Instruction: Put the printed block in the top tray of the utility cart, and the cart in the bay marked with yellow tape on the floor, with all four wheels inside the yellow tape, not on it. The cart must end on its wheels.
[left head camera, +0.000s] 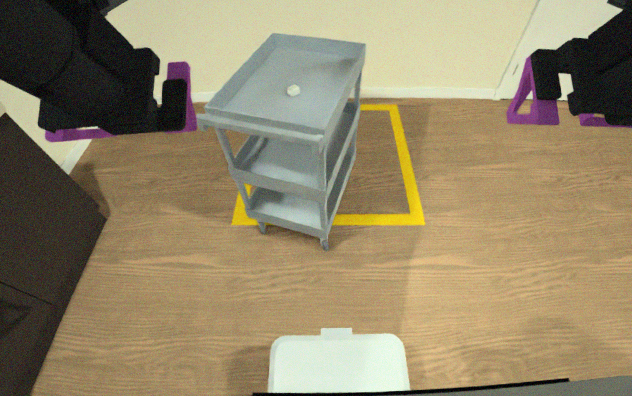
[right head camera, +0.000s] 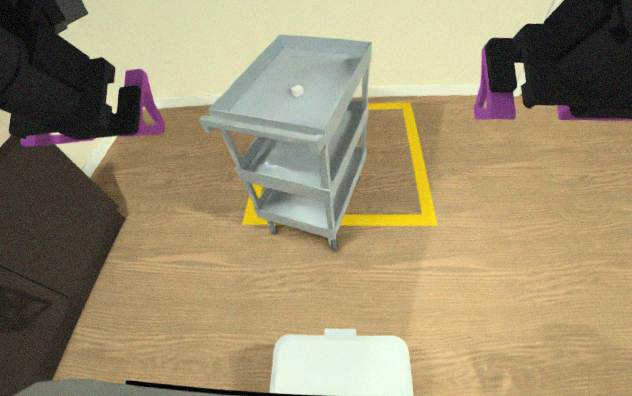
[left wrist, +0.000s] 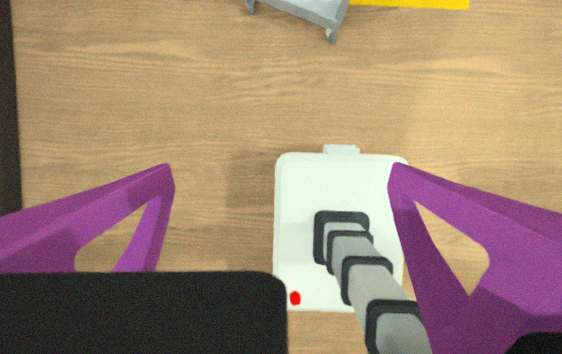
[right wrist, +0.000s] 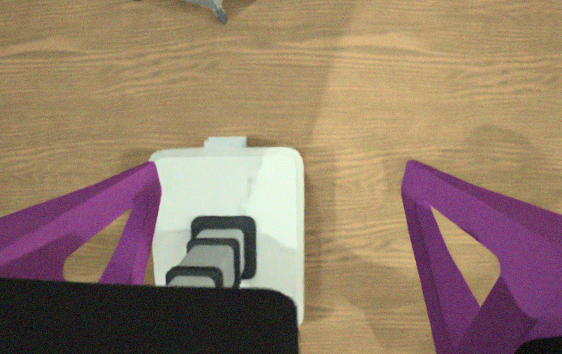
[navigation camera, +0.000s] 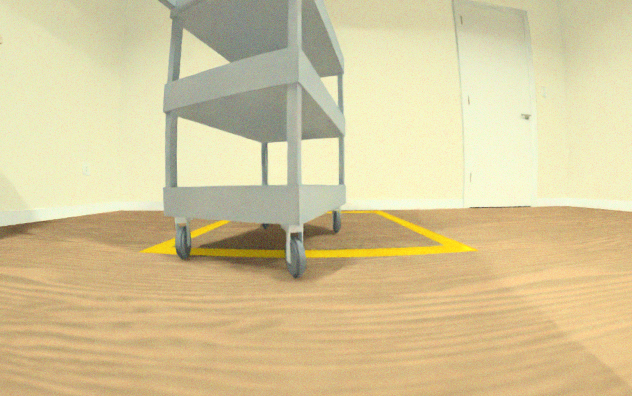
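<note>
The small white printed block (left head camera: 293, 90) (right head camera: 296, 91) lies in the top tray of the grey cart (left head camera: 280, 182) (right head camera: 285, 181) (navigation camera: 230, 204). The cart stands upright, turned at an angle to the yellow tape (left head camera: 406, 160) (right head camera: 418, 160) (navigation camera: 370, 253). Its near right wheel (navigation camera: 295, 257) is outside the near strip. Its near left wheel (navigation camera: 183, 242) is at that strip's outer edge. Both far wheels appear inside the outline. My left gripper (left wrist: 280, 175) (left head camera: 120, 132) is open and empty, left of the cart. My right gripper (right wrist: 281, 175) (right head camera: 545, 119) is open and empty, right of it.
A dark cabinet (left head camera: 45, 215) (right head camera: 50, 225) stands at the left. My white base (left head camera: 337, 365) (right head camera: 342, 367) shows at the bottom. The cream wall (navigation camera: 395, 100) is behind the bay, with a white door (navigation camera: 495, 100) farther right.
</note>
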